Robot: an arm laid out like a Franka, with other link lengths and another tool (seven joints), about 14 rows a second.
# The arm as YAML. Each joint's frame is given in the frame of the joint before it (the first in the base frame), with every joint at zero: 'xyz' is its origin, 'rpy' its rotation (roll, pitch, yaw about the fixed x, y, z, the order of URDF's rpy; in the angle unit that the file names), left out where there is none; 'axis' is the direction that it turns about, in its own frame. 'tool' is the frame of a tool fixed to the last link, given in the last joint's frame.
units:
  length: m
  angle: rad
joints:
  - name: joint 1
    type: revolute
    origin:
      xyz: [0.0, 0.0, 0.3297]
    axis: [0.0, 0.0, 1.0]
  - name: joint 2
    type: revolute
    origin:
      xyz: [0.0, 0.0, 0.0]
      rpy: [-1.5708, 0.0, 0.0]
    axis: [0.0, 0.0, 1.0]
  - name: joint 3
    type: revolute
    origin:
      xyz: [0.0, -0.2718, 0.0]
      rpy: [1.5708, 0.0, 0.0]
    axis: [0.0, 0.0, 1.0]
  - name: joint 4
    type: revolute
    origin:
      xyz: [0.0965, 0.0, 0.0]
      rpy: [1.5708, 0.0, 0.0]
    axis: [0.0, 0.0, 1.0]
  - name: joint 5
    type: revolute
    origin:
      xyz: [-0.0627, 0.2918, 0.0]
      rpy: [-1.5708, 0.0, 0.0]
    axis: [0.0, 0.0, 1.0]
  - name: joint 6
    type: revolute
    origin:
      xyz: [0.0, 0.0, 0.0]
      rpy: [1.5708, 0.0, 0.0]
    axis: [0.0, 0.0, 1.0]
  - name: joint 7
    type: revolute
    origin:
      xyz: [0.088, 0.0, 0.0]
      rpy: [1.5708, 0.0, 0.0]
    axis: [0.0, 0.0, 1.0]
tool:
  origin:
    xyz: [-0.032, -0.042, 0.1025]
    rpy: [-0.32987, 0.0, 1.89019]
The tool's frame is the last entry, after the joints.
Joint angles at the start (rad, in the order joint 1, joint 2, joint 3, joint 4, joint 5, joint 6, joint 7):
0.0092 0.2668 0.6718 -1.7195 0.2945 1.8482 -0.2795
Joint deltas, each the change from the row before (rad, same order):
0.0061 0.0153 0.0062 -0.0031 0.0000 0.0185 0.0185
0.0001 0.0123 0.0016 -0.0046 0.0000 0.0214 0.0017
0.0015 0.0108 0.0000 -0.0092 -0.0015 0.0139 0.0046
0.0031 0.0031 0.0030 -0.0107 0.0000 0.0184 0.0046
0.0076 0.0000 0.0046 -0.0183 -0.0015 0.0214 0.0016
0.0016 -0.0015 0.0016 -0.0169 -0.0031 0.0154 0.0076
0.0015 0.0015 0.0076 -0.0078 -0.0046 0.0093 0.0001
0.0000 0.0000 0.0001 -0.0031 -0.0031 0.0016 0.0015
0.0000 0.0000 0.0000 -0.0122 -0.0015 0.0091 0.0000
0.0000 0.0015 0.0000 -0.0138 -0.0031 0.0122 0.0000
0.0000 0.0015 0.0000 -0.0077 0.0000 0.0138 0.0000
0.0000 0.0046 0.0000 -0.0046 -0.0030 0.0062 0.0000
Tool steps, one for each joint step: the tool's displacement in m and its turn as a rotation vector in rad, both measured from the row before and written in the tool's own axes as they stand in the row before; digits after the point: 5 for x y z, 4 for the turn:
-0.00275 -0.00506 0.00535 -0.0011 -0.0120 0.0093
0.00206 -0.00449 0.00308 0.0066 -0.0083 0.0027
0.00240 -0.00365 0.00510 -0.0041 -0.0059 0.0072
-0.00111 -0.00197 0.00425 0.0035 -0.0019 0.0024
-0.00321 -0.00103 0.00742 -0.0005 0.0048 -0.0038
0.00011 -0.00075 0.00509 -0.0004 0.0027 0.0089
-0.00244 -0.00020 0.00407 -0.0018 0.0057 -0.0062
0.00048 -0.00012 0.00108 -0.0011 0.0028 0.0020
0.00144 -0.00051 0.00369 -0.0024 0.0019 0.0033
0.00199 -0.00100 0.00445 -0.0020 0.0026 0.0037
0.00103 -0.00123 0.00206 0.0052 -0.0011 0.0021
0.00151 -0.00130 0.00242 -0.0018 0.0004 0.0015

